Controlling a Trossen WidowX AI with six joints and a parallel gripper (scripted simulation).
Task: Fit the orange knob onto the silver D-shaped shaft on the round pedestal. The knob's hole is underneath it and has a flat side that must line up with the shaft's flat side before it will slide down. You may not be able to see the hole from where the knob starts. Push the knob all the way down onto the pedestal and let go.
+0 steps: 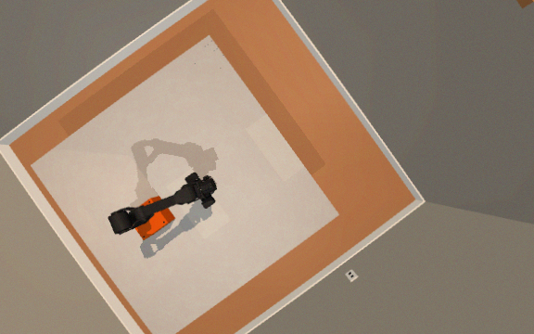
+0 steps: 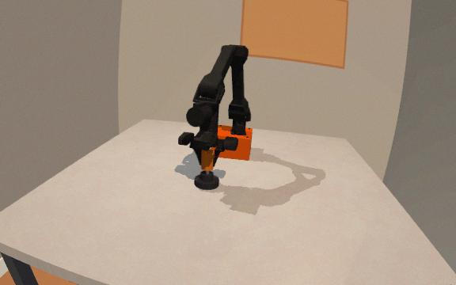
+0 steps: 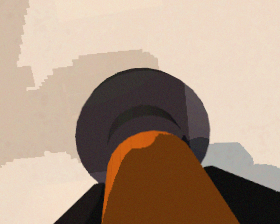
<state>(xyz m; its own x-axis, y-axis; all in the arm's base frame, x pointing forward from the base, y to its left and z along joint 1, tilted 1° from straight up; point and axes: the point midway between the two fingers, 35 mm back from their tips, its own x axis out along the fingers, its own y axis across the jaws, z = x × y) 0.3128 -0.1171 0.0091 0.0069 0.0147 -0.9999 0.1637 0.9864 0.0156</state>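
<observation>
Right now my gripper tip is 40 mm above the round dark pedestal. Round my gripper tip: orange knob 30 mm above.
</observation>
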